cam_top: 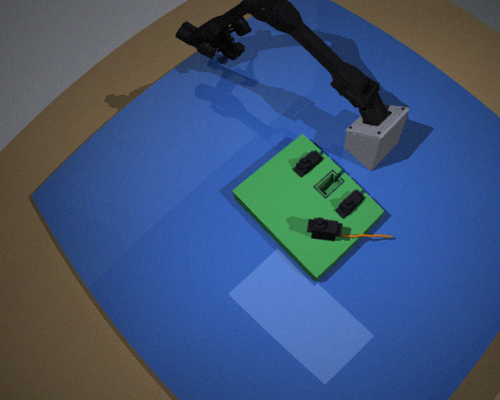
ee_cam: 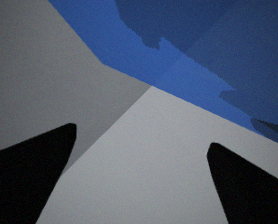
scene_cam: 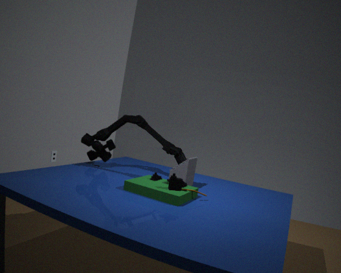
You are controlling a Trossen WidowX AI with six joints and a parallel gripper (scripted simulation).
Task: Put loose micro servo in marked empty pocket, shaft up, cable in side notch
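The green deck lies 320 mm ahead of my gripper tip, 590 mm to the left of it and 50 mm below it.
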